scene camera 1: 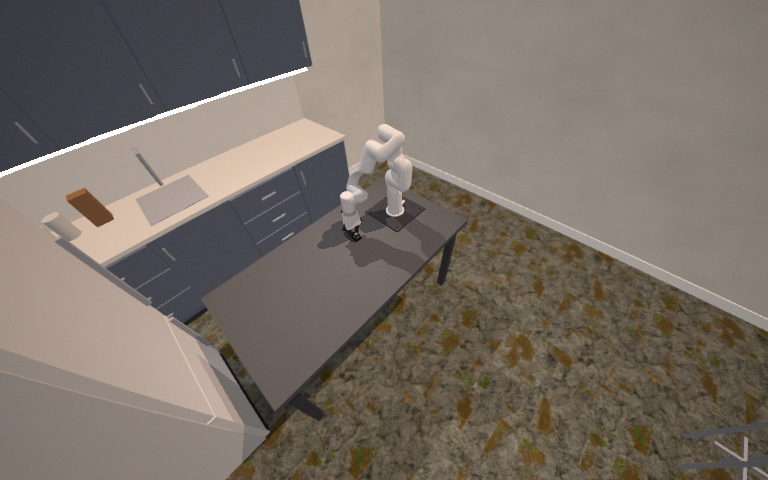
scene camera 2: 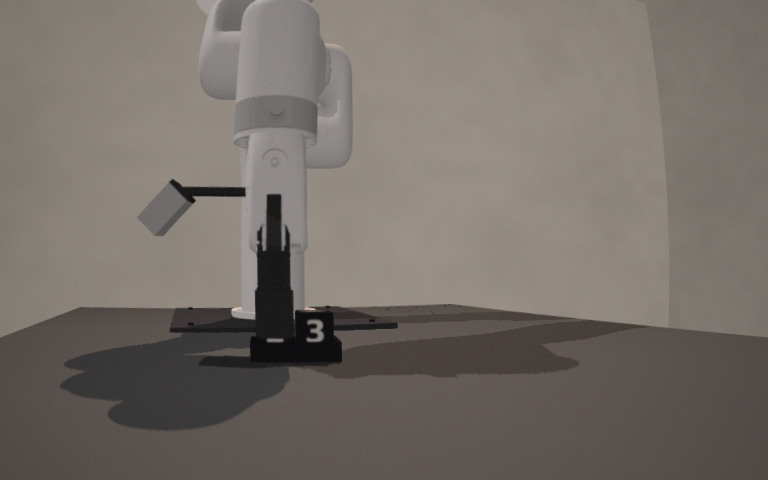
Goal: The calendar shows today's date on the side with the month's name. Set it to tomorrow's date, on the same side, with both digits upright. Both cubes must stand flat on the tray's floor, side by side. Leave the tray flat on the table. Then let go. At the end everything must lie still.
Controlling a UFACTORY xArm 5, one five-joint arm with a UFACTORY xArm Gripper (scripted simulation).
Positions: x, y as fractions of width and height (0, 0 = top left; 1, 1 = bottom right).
Scene:
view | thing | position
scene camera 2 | my gripper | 0.36, 0.70
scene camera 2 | black calendar tray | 0.34, 0.73
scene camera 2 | black cube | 0.40, 0.68

